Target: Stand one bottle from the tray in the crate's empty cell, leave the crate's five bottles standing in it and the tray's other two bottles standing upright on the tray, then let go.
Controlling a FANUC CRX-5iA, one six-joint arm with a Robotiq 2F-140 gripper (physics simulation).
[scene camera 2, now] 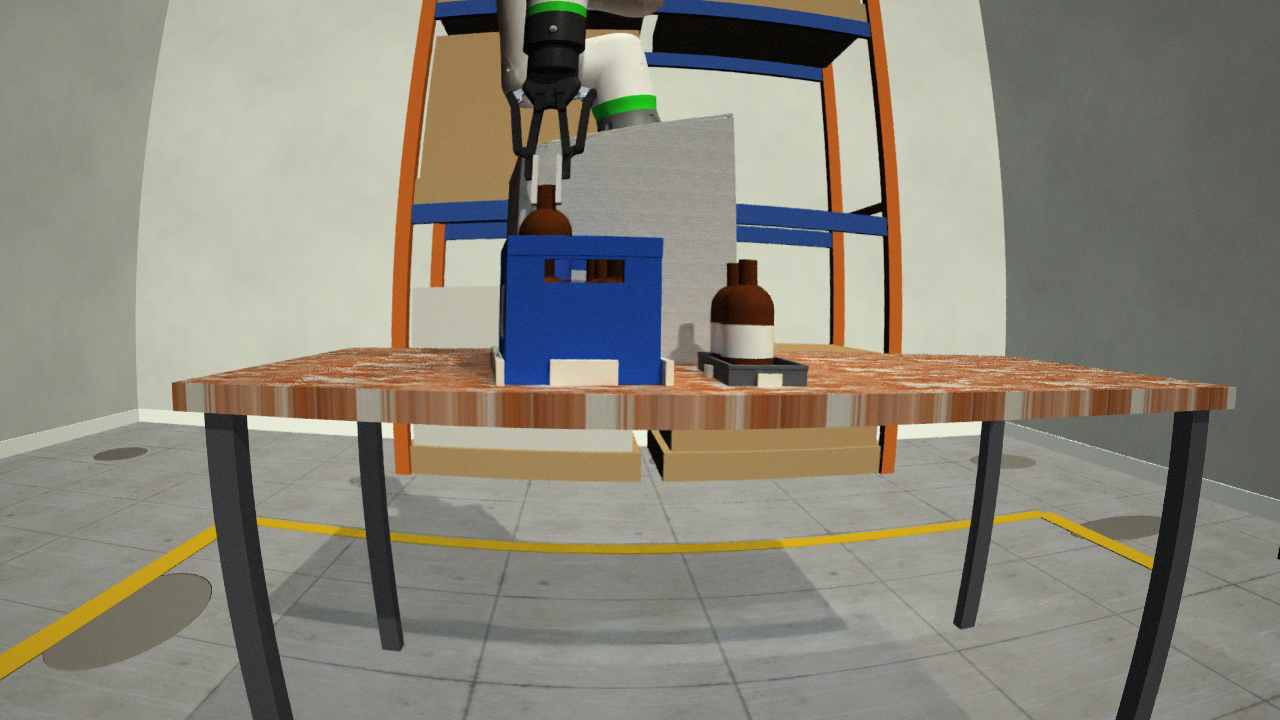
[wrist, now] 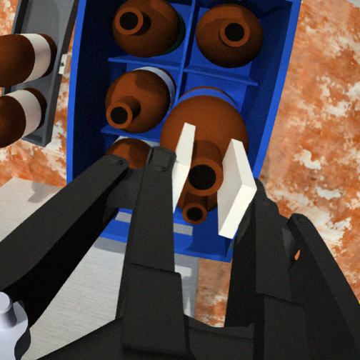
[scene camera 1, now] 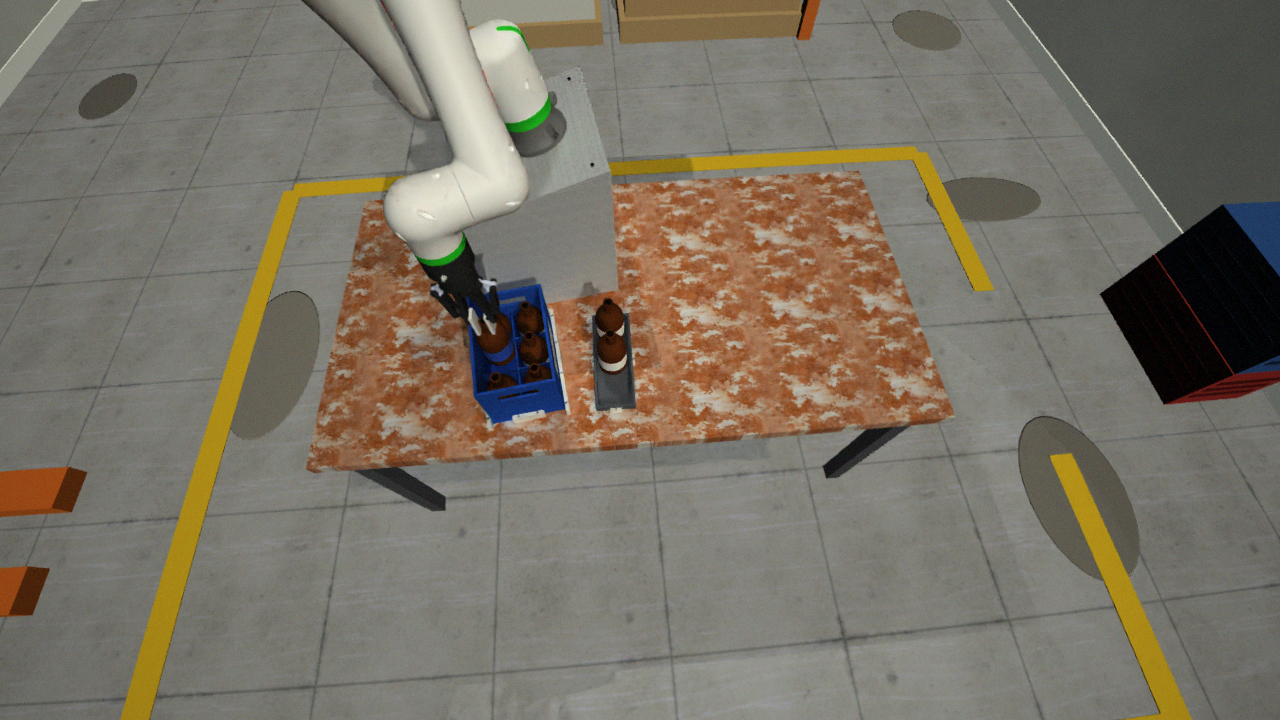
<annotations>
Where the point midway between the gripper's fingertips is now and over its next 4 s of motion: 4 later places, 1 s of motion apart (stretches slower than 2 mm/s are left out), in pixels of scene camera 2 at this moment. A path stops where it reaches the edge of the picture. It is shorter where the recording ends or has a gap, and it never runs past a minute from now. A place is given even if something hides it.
My gripper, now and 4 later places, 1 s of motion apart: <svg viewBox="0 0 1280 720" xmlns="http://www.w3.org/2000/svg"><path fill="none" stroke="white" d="M546 204L543 218L542 236L540 255L541 265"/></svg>
</annotations>
